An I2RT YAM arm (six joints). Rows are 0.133 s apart.
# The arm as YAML. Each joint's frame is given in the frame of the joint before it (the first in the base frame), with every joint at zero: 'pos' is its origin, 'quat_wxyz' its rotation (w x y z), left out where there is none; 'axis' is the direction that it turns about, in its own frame. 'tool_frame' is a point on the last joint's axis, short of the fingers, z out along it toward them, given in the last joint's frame.
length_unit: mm
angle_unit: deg
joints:
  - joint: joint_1
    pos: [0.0, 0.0, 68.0]
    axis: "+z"
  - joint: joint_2
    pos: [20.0, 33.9, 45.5]
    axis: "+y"
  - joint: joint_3
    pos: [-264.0, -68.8, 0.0]
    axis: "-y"
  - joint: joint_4
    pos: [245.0, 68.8, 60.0]
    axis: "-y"
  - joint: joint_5
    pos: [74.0, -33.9, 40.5]
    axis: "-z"
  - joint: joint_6
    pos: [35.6, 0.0, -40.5]
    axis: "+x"
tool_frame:
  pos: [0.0, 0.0, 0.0]
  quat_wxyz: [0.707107, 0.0, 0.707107, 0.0]
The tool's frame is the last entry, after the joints.
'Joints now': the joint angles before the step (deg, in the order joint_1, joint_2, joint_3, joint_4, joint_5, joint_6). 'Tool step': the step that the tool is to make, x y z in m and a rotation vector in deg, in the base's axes. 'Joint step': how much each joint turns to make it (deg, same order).
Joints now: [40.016, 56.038, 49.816, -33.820, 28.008, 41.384]
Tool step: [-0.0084, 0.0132, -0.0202, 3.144, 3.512, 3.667]
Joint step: [3.877, 0.528, -3.526, 1.714, -2.932, 4.092]
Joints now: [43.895, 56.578, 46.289, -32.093, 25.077, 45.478]
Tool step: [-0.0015, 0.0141, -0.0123, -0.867, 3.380, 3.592]
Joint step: [2.723, 2.999, -0.380, 0.078, -1.869, 0.748]
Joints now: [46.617, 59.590, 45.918, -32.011, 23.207, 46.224]
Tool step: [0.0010, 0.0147, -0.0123, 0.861, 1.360, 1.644]
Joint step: [2.291, 3.162, -0.929, 3.154, -0.695, 1.698]
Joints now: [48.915, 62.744, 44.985, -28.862, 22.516, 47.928]
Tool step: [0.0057, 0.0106, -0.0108, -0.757, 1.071, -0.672]
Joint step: [0.750, 3.801, 0.112, 1.884, 0.725, 1.371]
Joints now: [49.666, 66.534, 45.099, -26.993, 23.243, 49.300]
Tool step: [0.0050, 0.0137, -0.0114, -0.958, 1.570, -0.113]
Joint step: [1.216, 4.552, 0.814, 1.392, 0.408, 1.523]
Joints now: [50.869, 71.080, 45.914, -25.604, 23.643, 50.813]
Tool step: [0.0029, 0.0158, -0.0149, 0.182, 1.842, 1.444]
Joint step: [1.537, 4.616, 0.154, 3.017, -1.161, 1.133]
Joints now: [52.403, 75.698, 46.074, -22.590, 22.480, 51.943]
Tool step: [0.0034, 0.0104, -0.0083, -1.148, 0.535, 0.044]
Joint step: [0.850, 3.456, 1.013, 1.003, 0.699, 0.523]
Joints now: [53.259, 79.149, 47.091, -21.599, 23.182, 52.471]
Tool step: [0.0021, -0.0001, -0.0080, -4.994, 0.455, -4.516]
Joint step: [0.196, 2.674, 1.352, -4.146, 4.786, 2.744]
